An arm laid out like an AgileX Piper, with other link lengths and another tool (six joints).
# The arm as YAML. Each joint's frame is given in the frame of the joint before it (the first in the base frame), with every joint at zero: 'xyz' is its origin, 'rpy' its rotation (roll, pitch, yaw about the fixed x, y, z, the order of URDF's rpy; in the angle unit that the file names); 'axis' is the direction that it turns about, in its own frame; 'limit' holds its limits. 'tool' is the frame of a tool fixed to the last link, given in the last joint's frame.
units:
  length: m
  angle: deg
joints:
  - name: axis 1
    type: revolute
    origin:
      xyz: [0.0, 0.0, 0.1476]
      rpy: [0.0, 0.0, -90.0]
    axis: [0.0, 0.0, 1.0]
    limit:
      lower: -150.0
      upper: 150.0
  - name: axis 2
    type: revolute
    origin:
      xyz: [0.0, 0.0, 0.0]
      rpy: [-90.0, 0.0, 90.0]
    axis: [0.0, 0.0, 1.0]
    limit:
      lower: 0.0
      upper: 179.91
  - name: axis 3
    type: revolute
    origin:
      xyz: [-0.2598, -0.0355, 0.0]
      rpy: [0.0, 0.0, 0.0]
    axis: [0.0, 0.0, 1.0]
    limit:
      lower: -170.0
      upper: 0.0
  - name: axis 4
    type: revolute
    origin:
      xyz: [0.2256, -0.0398, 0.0]
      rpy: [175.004, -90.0, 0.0]
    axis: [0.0, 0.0, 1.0]
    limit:
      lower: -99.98
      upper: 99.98
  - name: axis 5
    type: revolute
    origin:
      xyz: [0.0, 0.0, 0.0]
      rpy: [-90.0, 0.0, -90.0]
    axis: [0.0, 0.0, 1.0]
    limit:
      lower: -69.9
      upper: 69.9
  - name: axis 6
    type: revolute
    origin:
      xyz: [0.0, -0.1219, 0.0]
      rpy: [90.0, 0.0, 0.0]
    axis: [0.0, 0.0, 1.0]
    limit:
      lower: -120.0
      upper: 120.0
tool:
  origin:
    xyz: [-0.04, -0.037, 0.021]
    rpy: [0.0, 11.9, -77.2]
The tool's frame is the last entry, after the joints.
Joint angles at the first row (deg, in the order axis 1, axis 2, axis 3, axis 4, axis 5, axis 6):
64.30, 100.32, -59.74, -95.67, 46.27, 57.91
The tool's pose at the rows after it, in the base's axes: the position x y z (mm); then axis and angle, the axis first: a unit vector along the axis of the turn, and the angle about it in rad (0 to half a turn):
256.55 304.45 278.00 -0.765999 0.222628 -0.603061 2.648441
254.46 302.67 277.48 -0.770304 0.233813 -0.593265 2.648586
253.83 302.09 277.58 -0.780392 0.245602 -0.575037 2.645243
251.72 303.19 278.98 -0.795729 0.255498 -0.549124 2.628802
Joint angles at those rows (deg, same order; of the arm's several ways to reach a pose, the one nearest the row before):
65.48, 99.53, -58.47, -94.97, 47.03, 58.97
65.93, 99.00, -58.37, -92.86, 46.89, 58.66
65.98, 98.31, -58.91, -89.43, 45.47, 57.00
65.99, 97.20, -59.61, -85.14, 42.91, 54.50

